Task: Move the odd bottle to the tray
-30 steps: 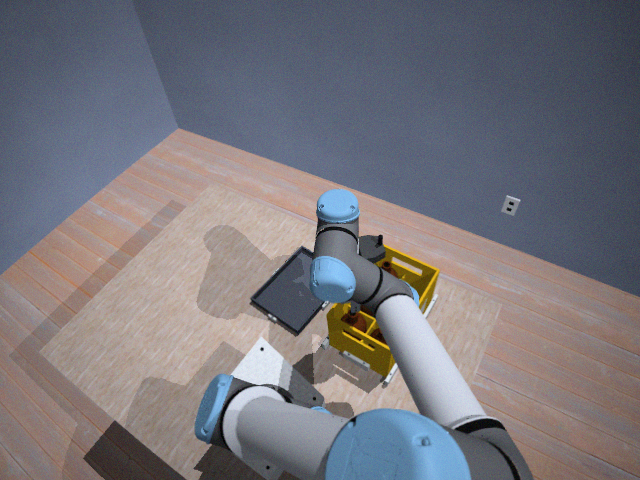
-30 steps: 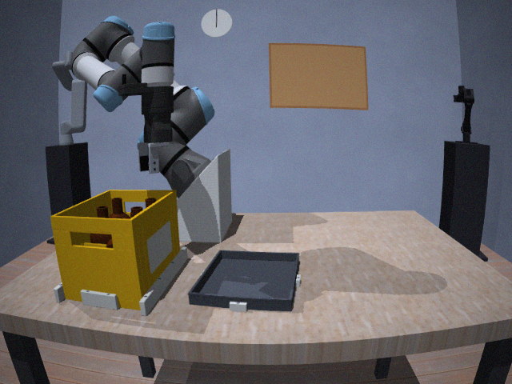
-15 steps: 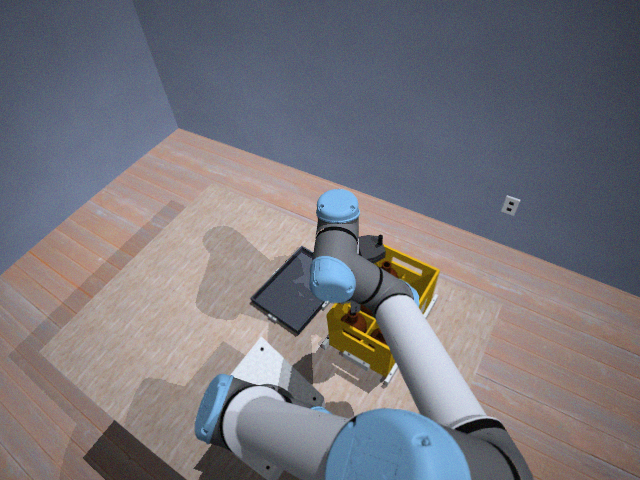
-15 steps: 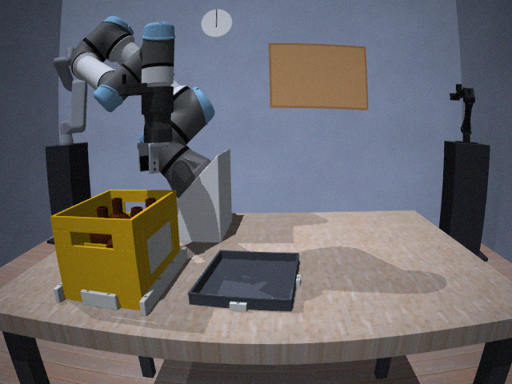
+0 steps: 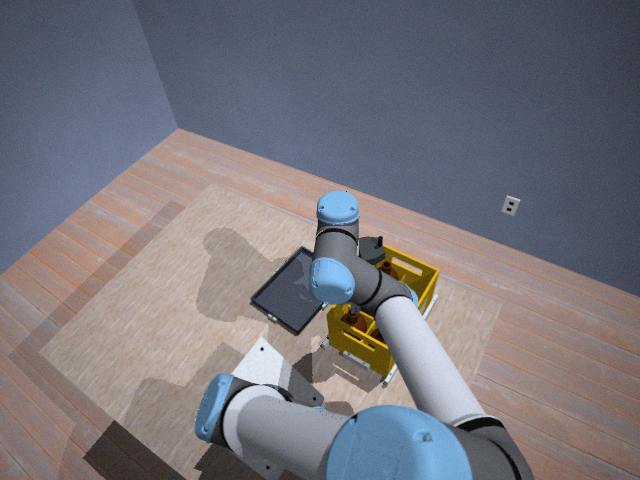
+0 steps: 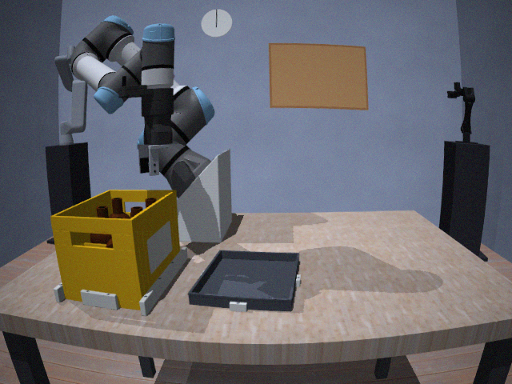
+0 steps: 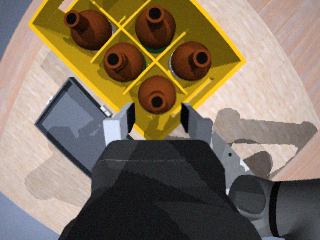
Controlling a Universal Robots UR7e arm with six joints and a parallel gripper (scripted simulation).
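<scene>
My gripper is now 150 mm above the yellow crate, 100 mm short of it and 30 mm to the left of it. From my hand the other things lie so: dark tray (240 mm to the left, 220 mm below, 40 mm ahead); then bottle (180 mm ahead, 150 mm below, 20 mm to the left).
</scene>
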